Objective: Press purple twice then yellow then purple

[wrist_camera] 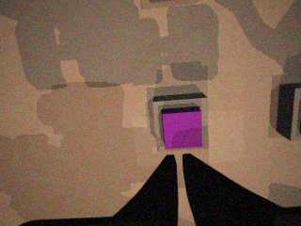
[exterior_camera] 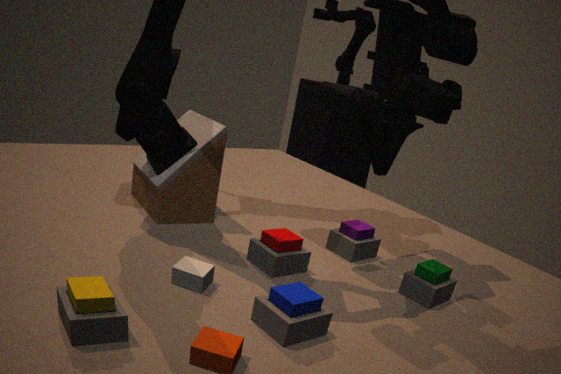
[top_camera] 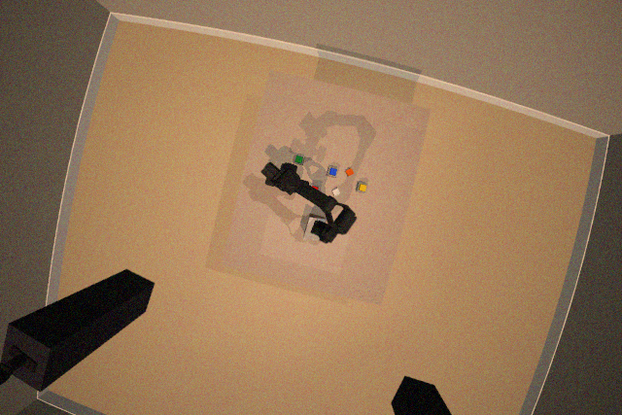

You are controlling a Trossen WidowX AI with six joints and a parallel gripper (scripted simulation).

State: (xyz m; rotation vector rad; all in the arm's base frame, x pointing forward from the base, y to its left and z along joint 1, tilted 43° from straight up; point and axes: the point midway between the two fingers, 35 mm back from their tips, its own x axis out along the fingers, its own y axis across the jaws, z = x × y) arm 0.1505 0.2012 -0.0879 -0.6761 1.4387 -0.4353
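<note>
Now: gripper tip 7 cm above the purple button, 1 cm to the left of it and 1 cm past it. From my gripper tip the other things lie so: red button (13 cm to the right, 7 cm below, 1 cm ahead); then green button (12 cm ahead, 7 cm below); then blue button (18 cm to the right, 13 cm ahead, 7 cm below).
</note>
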